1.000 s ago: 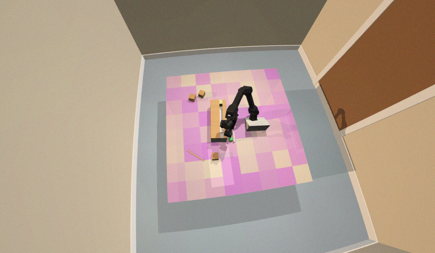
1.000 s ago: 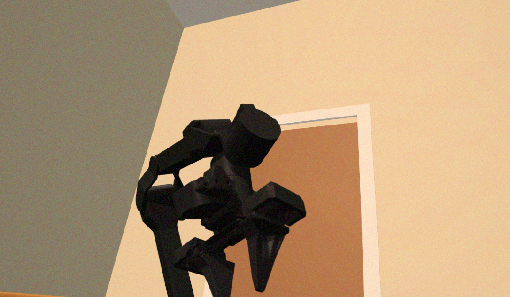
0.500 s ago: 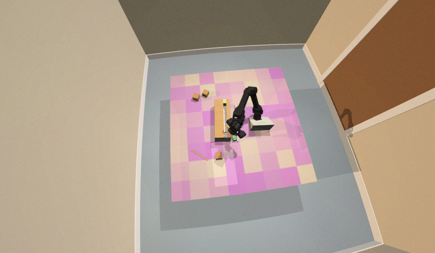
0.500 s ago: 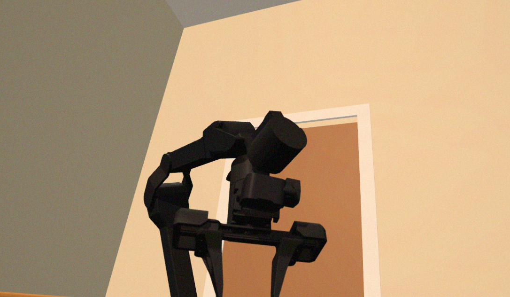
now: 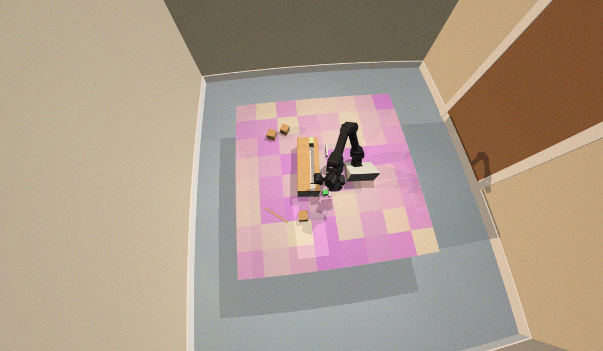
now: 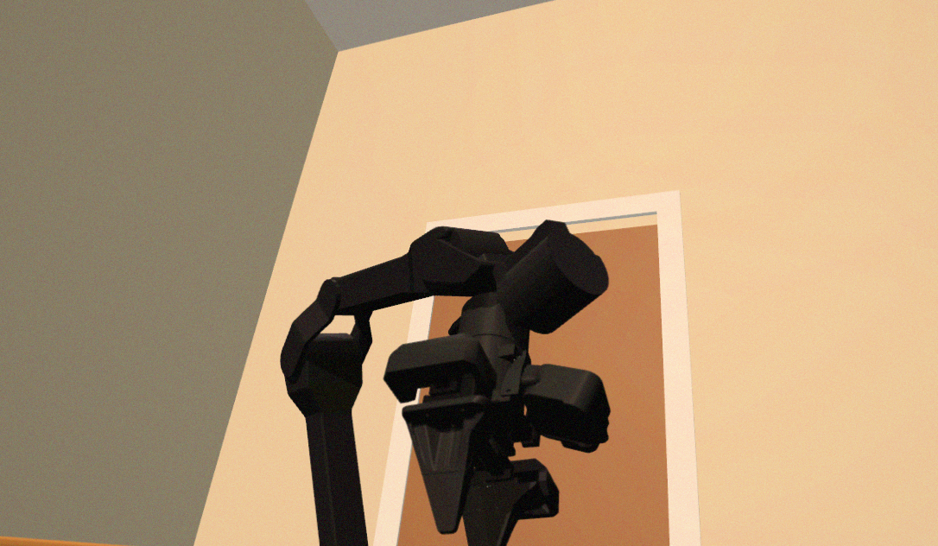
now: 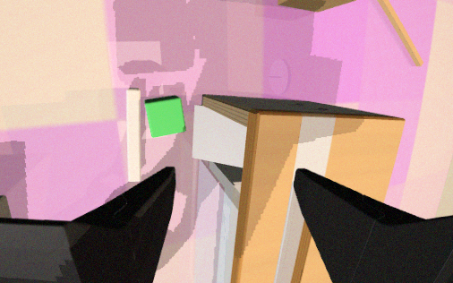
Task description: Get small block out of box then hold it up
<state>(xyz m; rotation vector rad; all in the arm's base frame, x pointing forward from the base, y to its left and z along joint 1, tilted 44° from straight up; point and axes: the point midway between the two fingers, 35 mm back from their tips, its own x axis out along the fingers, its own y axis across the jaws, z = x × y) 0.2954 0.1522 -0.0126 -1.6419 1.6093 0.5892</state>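
My gripper tip is 20 mm past the green block, 10 mm to the right of it and 140 mm above it. Also, from my gripper tip: long tan box (20 mm ahead, 170 mm to the right, 90 mm below); then thin stick (330 mm ahead, 80 mm to the left, 150 mm below).
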